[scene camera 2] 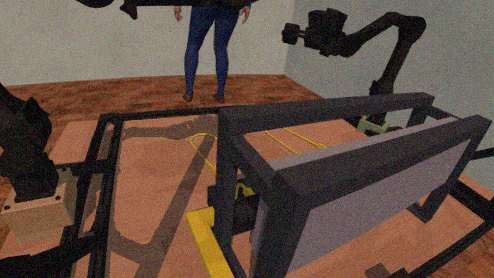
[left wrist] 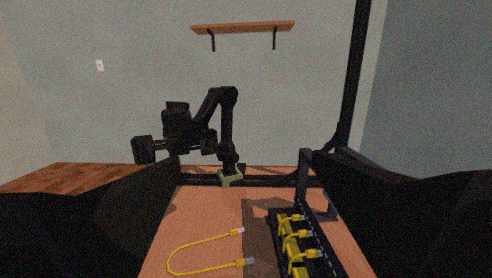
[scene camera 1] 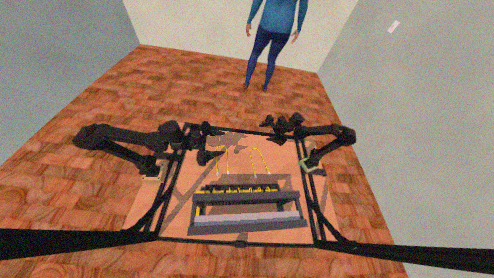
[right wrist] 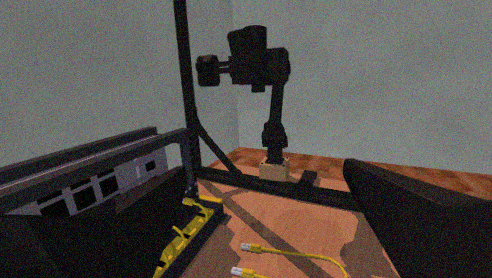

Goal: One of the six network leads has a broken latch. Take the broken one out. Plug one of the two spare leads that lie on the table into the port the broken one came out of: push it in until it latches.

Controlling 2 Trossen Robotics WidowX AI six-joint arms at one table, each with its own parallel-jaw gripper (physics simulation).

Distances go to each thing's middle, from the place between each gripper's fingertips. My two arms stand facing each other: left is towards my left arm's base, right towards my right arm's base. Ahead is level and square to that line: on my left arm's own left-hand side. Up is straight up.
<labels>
I see the grey unit [scene camera 2: 328,227] 290 mm behind my left hand, 230 mm below it and 90 mm to the right of it.
My right hand is 40 cm past the grey unit, 14 cm above it and 11 cm to the right of it.
</labels>
